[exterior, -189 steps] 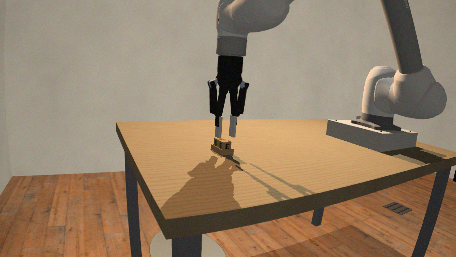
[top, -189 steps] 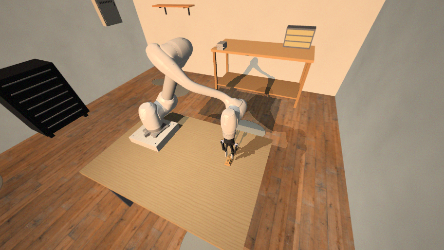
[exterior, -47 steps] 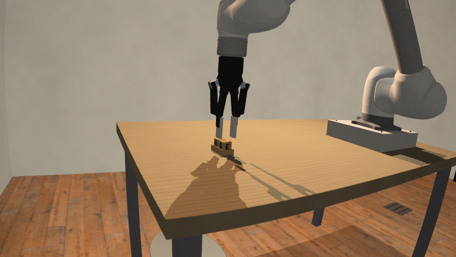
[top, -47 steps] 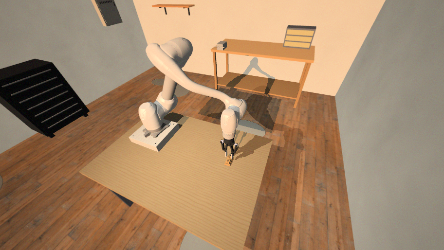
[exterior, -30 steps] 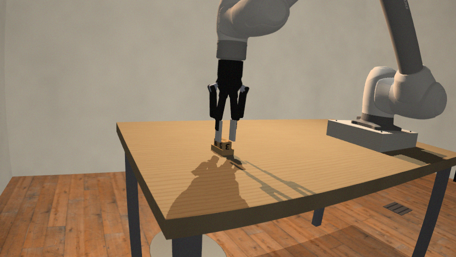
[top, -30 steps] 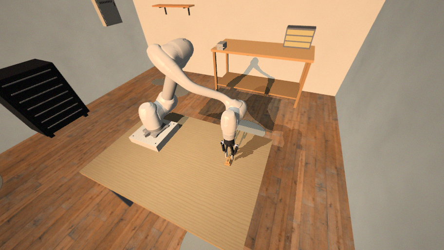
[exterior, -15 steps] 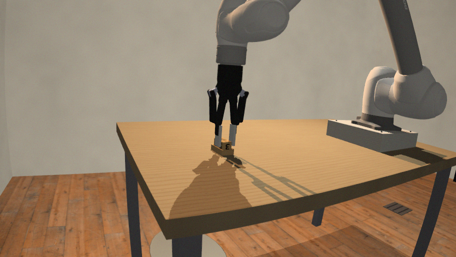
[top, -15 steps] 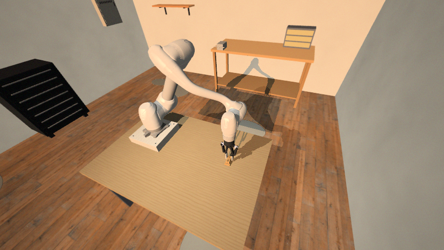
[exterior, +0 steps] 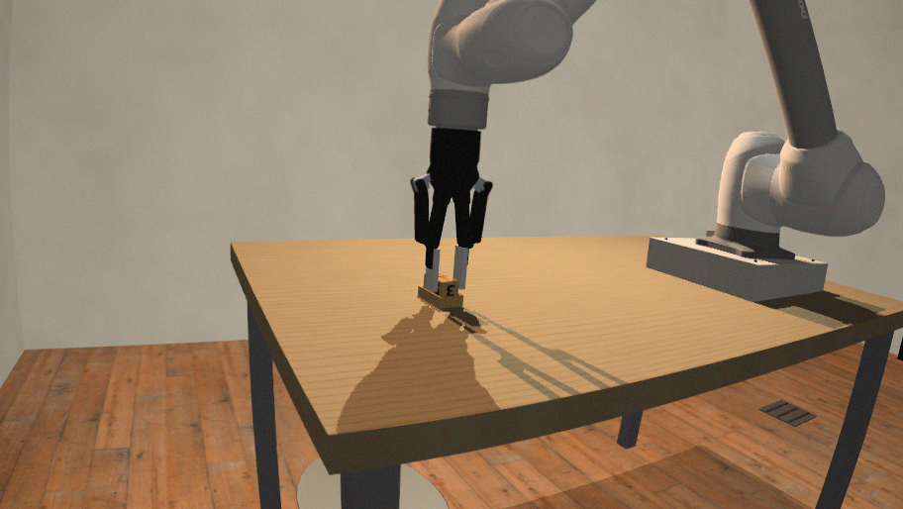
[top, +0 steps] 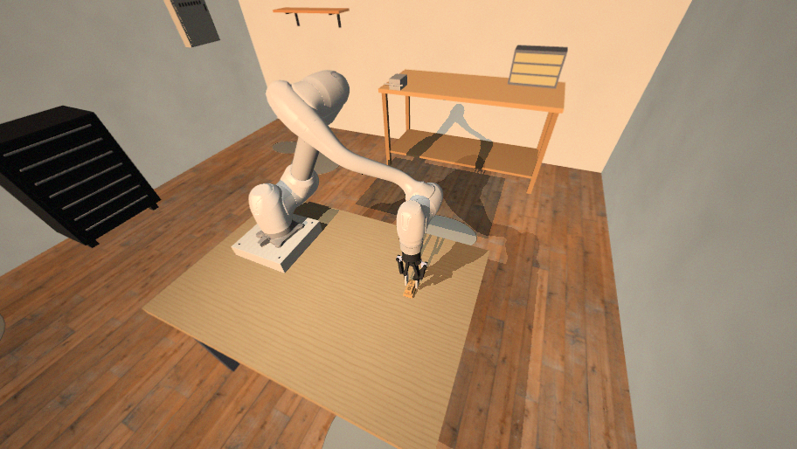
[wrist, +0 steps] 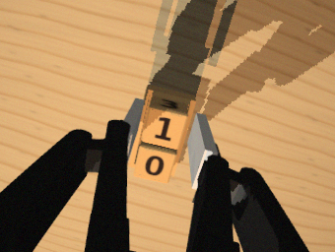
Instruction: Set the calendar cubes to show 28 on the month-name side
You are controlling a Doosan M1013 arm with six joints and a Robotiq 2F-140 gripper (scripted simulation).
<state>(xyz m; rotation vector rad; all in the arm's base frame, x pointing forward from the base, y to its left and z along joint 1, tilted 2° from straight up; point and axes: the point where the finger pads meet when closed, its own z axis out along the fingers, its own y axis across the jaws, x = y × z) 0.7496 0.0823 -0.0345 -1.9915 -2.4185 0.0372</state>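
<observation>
The wooden calendar tray is 2 cm to the right of my hand and 5 cm below it.
</observation>
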